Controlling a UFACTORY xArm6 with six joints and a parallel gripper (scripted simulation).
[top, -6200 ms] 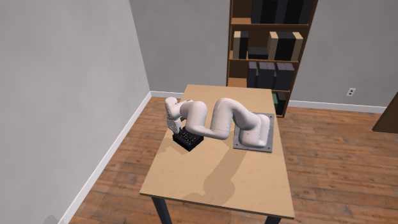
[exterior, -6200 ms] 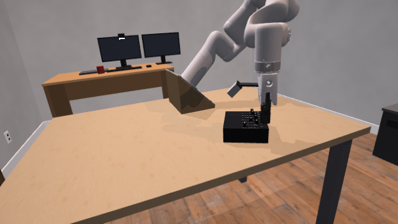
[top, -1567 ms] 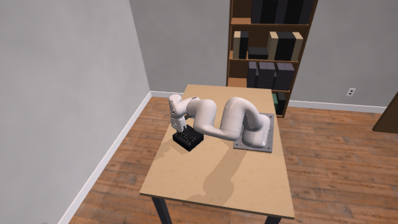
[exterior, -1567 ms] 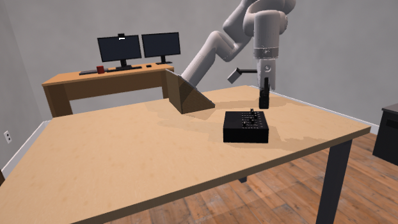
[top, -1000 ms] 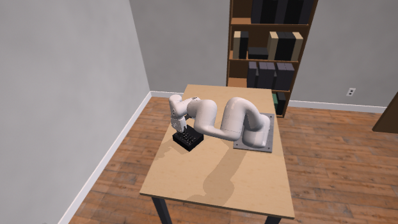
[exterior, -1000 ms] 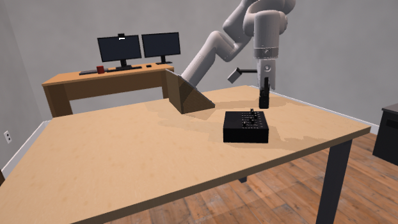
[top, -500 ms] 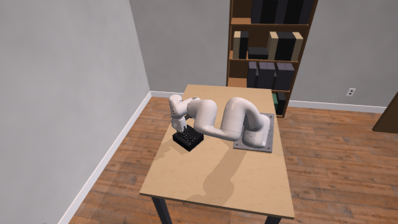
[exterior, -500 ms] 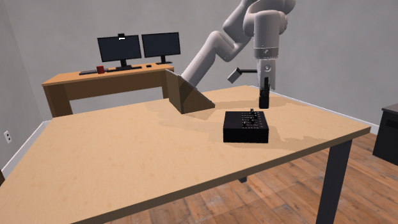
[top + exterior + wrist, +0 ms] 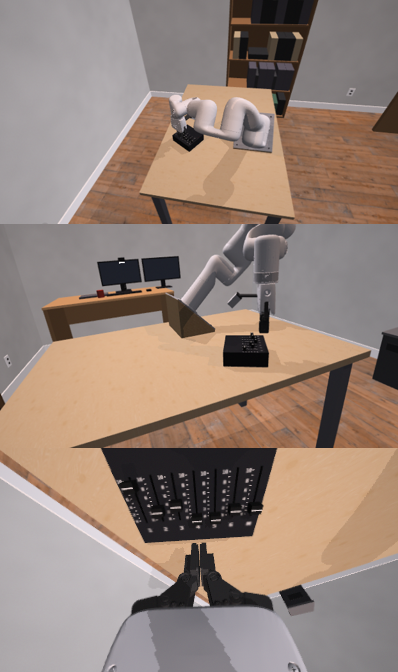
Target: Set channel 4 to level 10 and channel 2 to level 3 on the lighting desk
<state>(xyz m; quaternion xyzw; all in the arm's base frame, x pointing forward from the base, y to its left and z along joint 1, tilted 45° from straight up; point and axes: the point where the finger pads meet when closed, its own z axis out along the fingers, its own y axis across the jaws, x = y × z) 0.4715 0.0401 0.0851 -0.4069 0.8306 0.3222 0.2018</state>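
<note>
Right now my hand is 5 cm above the channel 4 cap, 2 cm to the left of it and 1 cm past it. Also, from my hand: channel 2 cap 6 cm to the right, 5 cm below, 1 cm ahead; then channel 3 cap 5 cm to the right, 5 cm below, 1 cm behind; then channel 1 cap 9 cm to the right, 5 cm below, 1 cm ahead.
</note>
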